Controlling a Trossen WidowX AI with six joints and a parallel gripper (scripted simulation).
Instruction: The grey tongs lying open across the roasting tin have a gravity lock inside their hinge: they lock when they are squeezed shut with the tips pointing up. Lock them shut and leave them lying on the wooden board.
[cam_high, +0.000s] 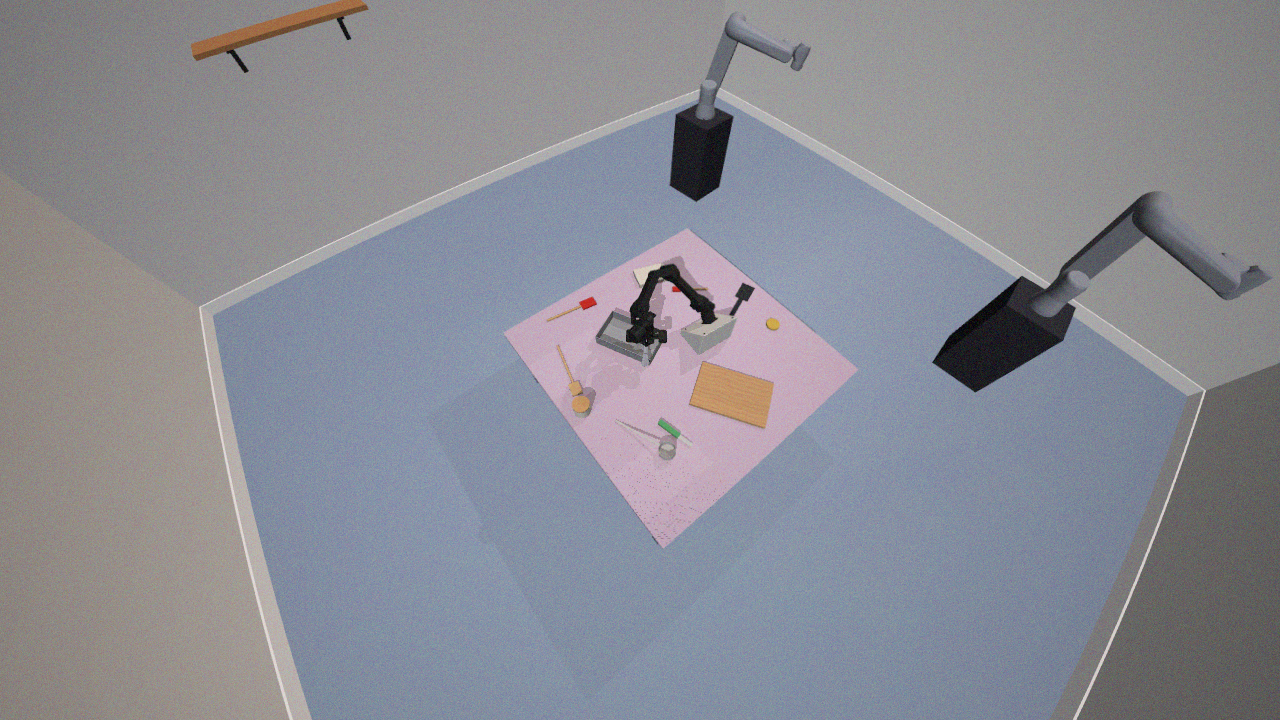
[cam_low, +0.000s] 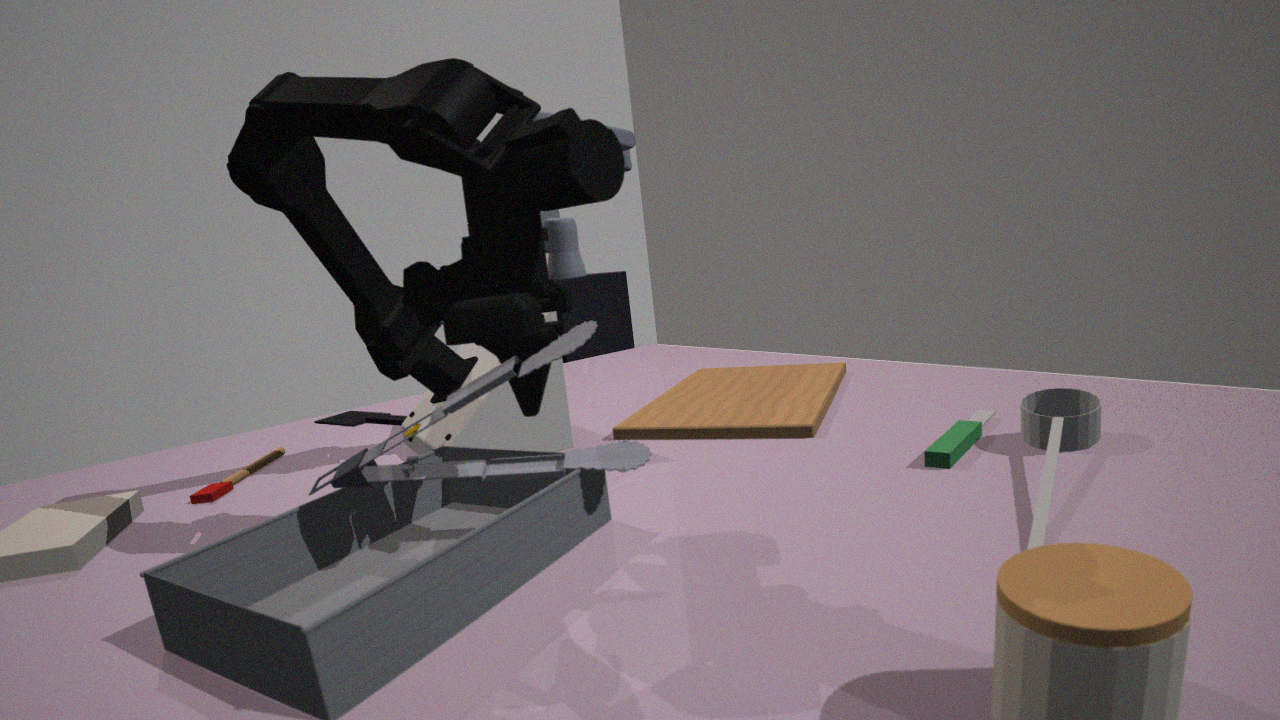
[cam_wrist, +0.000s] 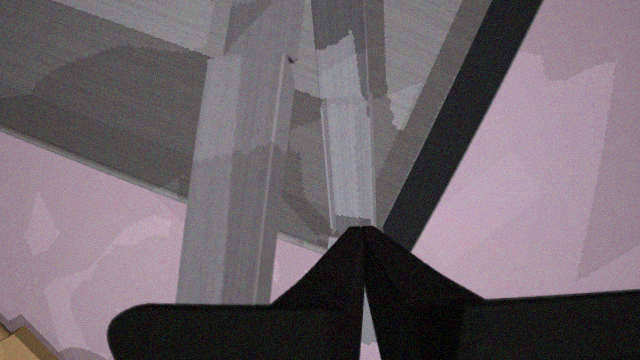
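Now: the yellow mark 5 cm behind my gripper tip and 8 cm to the right of it. The rest, counted from my gripper tip: wooden board (15 cm behind, 44 cm to the left, 9 cm below); grey roasting tin (1 cm behind, 12 cm to the right, 7 cm below); beige block (40 cm behind, 36 cm to the right, 9 cm below).
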